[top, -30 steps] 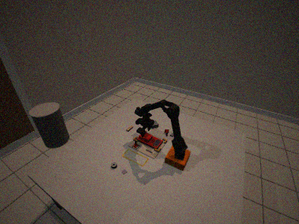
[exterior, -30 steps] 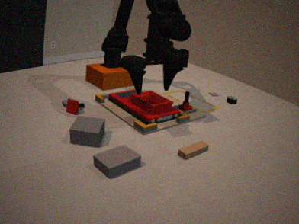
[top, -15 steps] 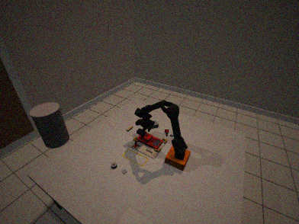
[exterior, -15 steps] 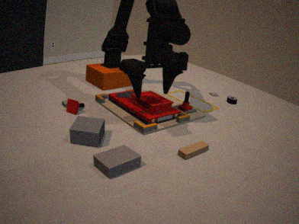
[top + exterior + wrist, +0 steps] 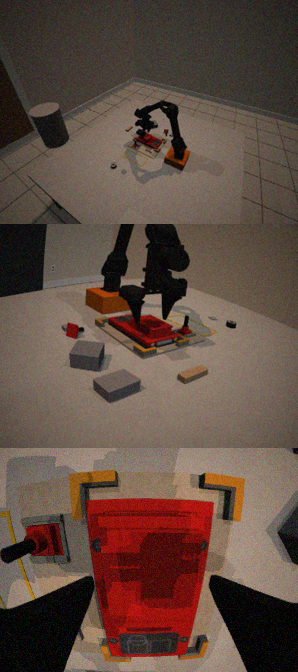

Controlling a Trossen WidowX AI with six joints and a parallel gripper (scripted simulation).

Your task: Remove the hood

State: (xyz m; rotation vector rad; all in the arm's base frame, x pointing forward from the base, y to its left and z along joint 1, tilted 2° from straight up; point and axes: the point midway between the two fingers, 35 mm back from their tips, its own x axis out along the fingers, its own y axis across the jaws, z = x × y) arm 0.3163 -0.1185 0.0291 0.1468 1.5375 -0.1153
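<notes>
My gripper tip is 10 mm above the red hood. Round my gripper tip: black wheel 100 mm ahead, 340 mm to the left, 40 mm below; tan block 190 mm ahead, 70 mm to the right, 40 mm below.
</notes>
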